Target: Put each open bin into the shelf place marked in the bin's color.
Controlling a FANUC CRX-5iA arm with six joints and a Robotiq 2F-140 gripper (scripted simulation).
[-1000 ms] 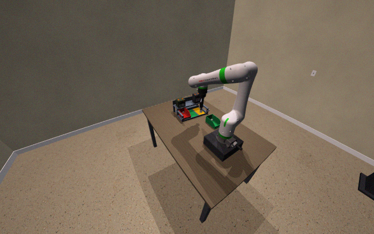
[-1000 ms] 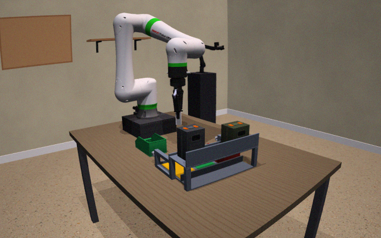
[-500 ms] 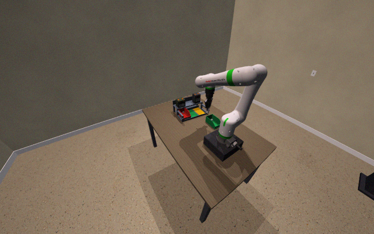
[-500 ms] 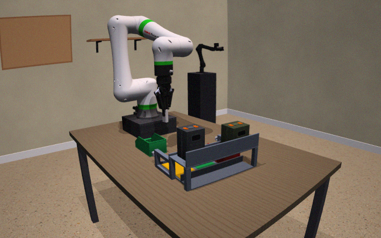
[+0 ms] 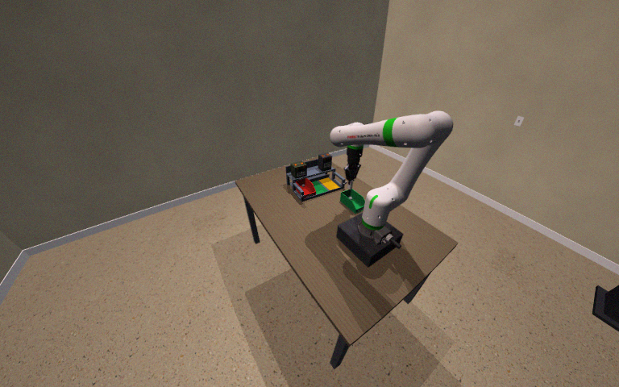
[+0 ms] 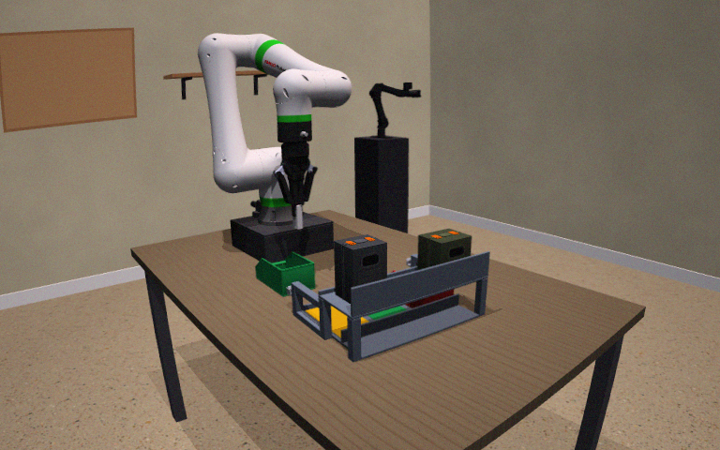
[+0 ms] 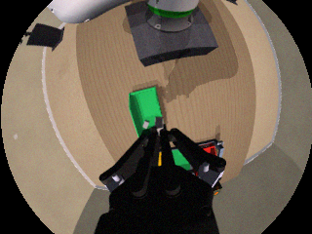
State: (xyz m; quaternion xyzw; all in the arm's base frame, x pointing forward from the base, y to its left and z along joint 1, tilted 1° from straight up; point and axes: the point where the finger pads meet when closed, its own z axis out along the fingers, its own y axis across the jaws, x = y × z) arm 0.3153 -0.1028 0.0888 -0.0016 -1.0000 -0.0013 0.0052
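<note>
My gripper is now 50 mm to the left of the green bin and 150 mm above it. Also, from my hand: olive box: 400 mm ahead, 160 mm to the left, 40 mm below; black box: 390 mm ahead, 70 mm to the right, 20 mm below; red bin: 310 mm ahead, 170 mm to the left, 140 mm below.
</note>
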